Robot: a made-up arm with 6 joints. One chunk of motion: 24 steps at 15 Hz.
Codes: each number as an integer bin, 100 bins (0 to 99) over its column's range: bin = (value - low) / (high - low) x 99, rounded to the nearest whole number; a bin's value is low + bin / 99 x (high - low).
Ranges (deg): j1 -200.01..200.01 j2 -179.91..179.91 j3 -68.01..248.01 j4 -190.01..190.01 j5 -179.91..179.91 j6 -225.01..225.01
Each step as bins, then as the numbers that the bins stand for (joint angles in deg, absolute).
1 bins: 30 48 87 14 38 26
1 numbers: -78.79 -5.45 209.70 -136.27 -41.80 -106.82
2 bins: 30 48 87 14 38 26
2 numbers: -78.79 -5.45 209.70 -136.27 -41.80 -106.82
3 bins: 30 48 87 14 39 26
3 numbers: -78.79 -5.45 209.70 -136.27 -38.16 -106.82
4 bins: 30 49 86 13 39 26
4 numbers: -78.79 -1.82 206.51 -140.11 -38.16 -106.82
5 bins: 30 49 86 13 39 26
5 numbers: -78.79 -1.82 206.51 -140.11 -38.16 -106.82
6 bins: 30 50 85 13 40 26
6 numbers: -78.79 1.82 203.32 -140.11 -34.53 -106.82
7 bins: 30 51 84 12 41 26
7 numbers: -78.79 5.45 200.13 -143.95 -30.89 -106.82
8 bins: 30 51 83 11 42 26
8 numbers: -78.79 5.45 196.94 -147.79 -27.26 -106.82
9 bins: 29 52 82 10 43 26
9 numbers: -82.83 9.09 193.74 -151.62 -23.62 -106.82
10 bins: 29 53 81 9 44 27
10 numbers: -82.83 12.72 190.55 -155.46 -19.99 -102.28
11 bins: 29 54 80 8 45 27
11 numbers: -82.83 16.36 187.36 -159.30 -16.36 -102.28
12 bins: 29 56 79 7 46 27
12 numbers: -82.83 23.62 184.17 -163.14 -12.72 -102.28
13 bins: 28 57 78 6 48 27
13 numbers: -86.87 27.26 180.98 -166.98 -5.45 -102.28
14 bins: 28 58 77 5 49 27
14 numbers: -86.87 30.89 177.78 -170.82 -1.82 -102.28
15 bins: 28 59 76 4 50 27
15 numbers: -86.87 34.53 174.59 -174.66 1.82 -102.28
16 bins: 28 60 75 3 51 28
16 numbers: -86.87 38.16 171.40 -178.49 5.45 -97.73
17 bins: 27 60 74 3 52 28
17 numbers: -90.91 38.16 168.21 -178.49 9.09 -97.73
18 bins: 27 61 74 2 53 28
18 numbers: -90.91 41.80 168.21 -182.33 12.72 -97.73
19 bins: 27 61 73 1 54 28
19 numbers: -90.91 41.80 165.01 -186.17 16.36 -97.73
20 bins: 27 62 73 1 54 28
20 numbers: -90.91 45.43 165.01 -186.17 16.36 -97.73
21 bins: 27 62 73 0 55 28
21 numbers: -90.91 45.43 165.01 -190.01 19.99 -97.73
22 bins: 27 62 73 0 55 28
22 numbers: -90.91 45.43 165.01 -190.01 19.99 -97.73
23 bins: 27 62 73 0 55 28
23 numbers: -90.91 45.43 165.01 -190.01 19.99 -97.73
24 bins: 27 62 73 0 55 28
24 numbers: -90.91 45.43 165.01 -190.01 19.99 -97.73
